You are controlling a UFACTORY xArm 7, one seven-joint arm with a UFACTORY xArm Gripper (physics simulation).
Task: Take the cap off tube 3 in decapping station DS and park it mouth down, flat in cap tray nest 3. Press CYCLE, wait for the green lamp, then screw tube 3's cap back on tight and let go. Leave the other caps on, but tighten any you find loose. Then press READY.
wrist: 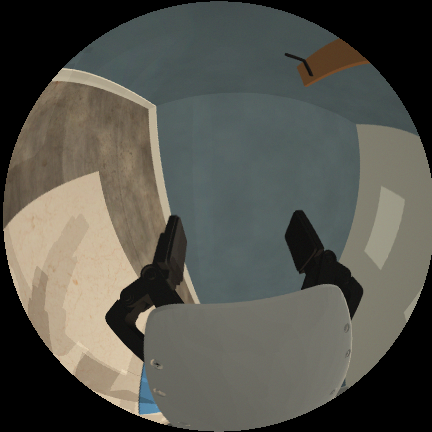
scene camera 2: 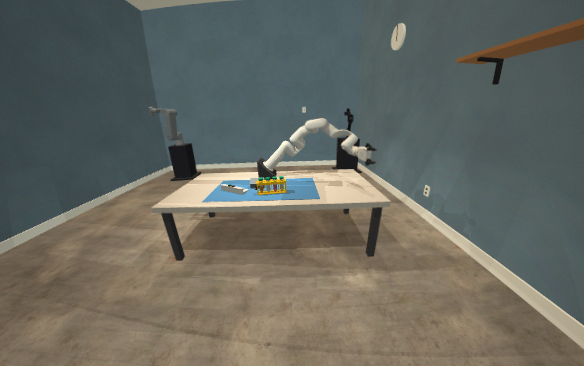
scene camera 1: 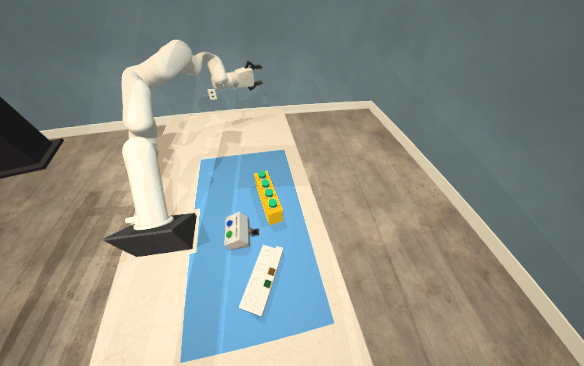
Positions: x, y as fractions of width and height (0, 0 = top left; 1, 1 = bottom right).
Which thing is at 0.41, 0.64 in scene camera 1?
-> A grey box.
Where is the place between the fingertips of my gripper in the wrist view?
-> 0.55, 0.52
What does my gripper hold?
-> Nothing.
